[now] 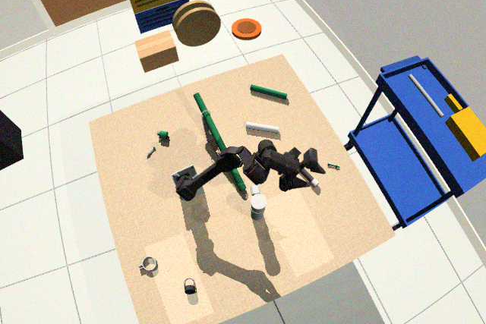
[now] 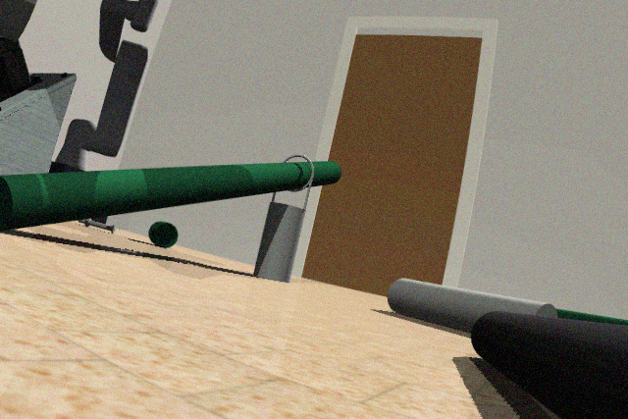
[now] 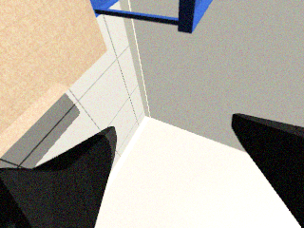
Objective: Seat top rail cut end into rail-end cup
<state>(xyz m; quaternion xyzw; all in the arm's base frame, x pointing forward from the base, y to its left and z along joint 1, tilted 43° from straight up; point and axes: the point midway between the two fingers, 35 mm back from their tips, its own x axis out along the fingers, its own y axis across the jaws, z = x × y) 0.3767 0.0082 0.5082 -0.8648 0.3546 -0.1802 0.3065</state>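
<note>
Now: gripper tip 140 mm past the grey rail-end cup, 170 mm to the right of it and 370 mm above it. From my gripper tip the other things lie so: white pipe: 90 mm ahead, 510 mm to the left, 470 mm below; then dark loop cap: 590 mm behind, 60 mm to the right, 480 mm below; then short green pipe: 240 mm ahead, 710 mm to the left, 470 mm below.
</note>
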